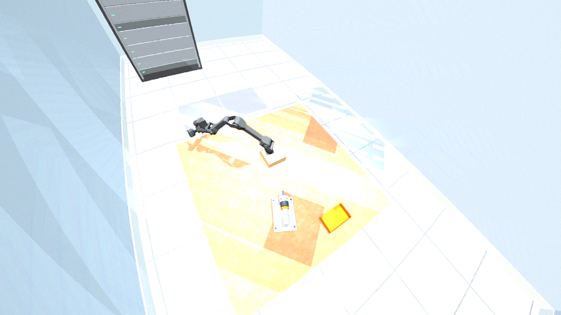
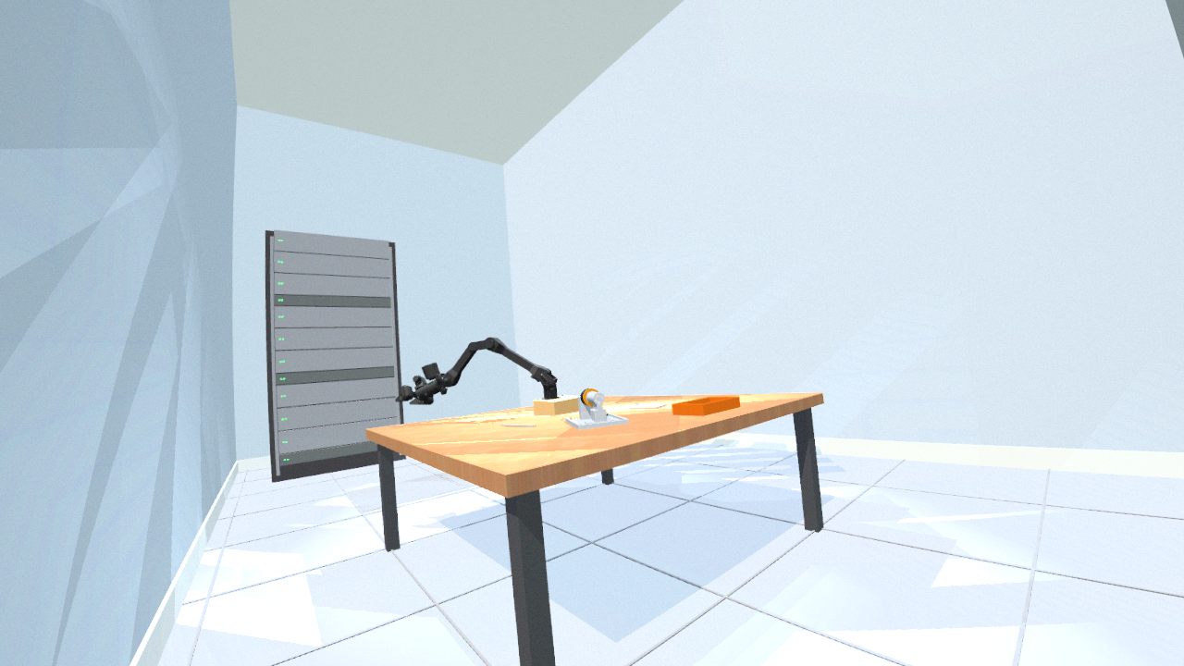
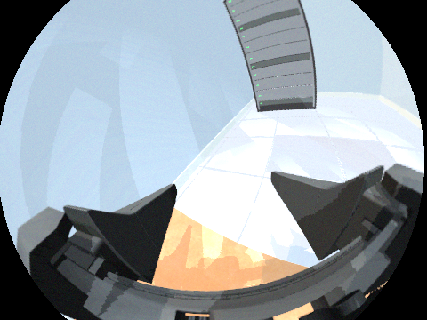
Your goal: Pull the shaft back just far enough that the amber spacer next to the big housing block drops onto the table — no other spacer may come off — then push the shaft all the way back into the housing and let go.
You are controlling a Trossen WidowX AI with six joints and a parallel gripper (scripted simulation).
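Right now the grey-blue shaft is 85 cm ahead of my gripper tip, 50 cm to the left of it and 2 cm below it. From my gripper tip the other things lie so: amber spacer: 87 cm ahead, 49 cm to the left, 2 cm below; orange tray: 105 cm ahead, 81 cm to the left, 9 cm below; white fixture: 90 cm ahead, 48 cm to the left, 5 cm below.
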